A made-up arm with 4 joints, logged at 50 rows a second.
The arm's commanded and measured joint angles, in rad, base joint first. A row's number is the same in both.
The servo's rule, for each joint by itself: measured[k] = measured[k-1] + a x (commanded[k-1-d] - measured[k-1]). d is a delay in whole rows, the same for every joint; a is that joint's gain. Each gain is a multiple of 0.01, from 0.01 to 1. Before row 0 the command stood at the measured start. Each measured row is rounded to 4 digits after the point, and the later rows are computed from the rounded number. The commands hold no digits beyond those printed.
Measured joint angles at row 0:
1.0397, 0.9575, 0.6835, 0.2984
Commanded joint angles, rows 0 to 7:
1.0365, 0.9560, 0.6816, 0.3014
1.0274, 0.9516, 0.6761, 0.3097
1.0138, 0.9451, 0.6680, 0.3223
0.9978, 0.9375, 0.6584, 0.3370
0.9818, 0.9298, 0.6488, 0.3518
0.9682, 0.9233, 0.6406, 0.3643
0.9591, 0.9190, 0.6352, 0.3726
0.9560, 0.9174, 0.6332, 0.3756
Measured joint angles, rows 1 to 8:
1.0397, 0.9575, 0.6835, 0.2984
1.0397, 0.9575, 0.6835, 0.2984
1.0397, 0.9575, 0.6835, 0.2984
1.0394, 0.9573, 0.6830, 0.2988
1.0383, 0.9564, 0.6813, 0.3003
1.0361, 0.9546, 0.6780, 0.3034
1.0327, 0.9519, 0.6731, 0.3081
1.0281, 0.9484, 0.6670, 0.3142
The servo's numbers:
d 3
a 0.09 0.16 0.25 0.14

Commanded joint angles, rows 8 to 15:
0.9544, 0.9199, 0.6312, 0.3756
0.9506, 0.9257, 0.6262, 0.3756
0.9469, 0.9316, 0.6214, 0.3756
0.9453, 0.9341, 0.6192, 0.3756
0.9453, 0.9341, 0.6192, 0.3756
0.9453, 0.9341, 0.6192, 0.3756
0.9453, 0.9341, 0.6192, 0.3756
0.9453, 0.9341, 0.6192, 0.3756
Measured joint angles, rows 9 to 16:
1.0227, 0.9444, 0.6604, 0.3212
1.0170, 0.9403, 0.6541, 0.3284
1.0115, 0.9366, 0.6489, 0.3350
1.0064, 0.9339, 0.6445, 0.3407
1.0014, 0.9326, 0.6399, 0.3456
0.9965, 0.9324, 0.6353, 0.3498
0.9919, 0.9327, 0.6313, 0.3534
0.9877, 0.9329, 0.6283, 0.3565

